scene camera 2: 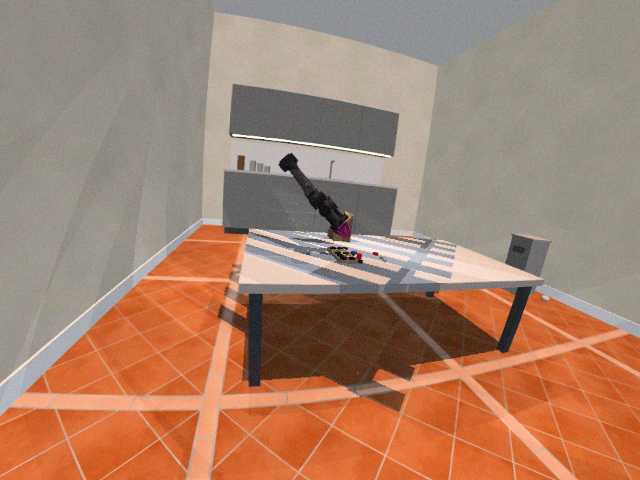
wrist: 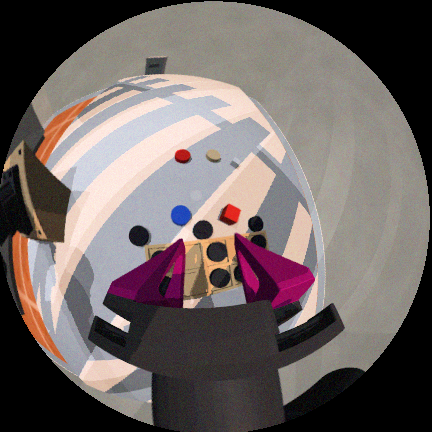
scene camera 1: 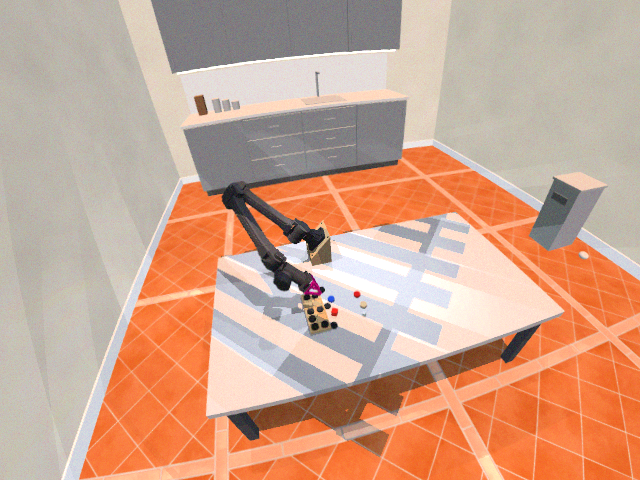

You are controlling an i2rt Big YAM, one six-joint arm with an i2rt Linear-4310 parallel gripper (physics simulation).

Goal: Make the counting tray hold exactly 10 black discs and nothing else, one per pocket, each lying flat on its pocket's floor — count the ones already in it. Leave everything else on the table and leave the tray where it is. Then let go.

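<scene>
The wooden counting tray [scene camera 1: 323,316] [wrist: 194,262] lies on the table, with several black discs in its pockets. In the wrist view one disc [wrist: 217,252] and another disc [wrist: 220,277] sit in pockets beside two empty-looking pockets; the fingers partly hide others. Three black discs lie outside the tray: a left one [wrist: 139,235], a middle one [wrist: 202,230] near the tray edge, and a right one [wrist: 255,223] [scene camera 1: 333,324]. My gripper [wrist: 208,240] is partly open and empty, above the tray. Whether every disc lies flat is too small to tell.
A blue disc [scene camera 1: 330,299] [wrist: 181,215] and a red cube [scene camera 1: 334,311] [wrist: 231,214] lie close beside the tray. Farther off are a red disc [scene camera 1: 357,293] [wrist: 183,156], a beige disc [scene camera 1: 363,304] [wrist: 213,155] and a small grey block [wrist: 234,163]. The arm's wooden base [scene camera 1: 320,253] stands behind.
</scene>
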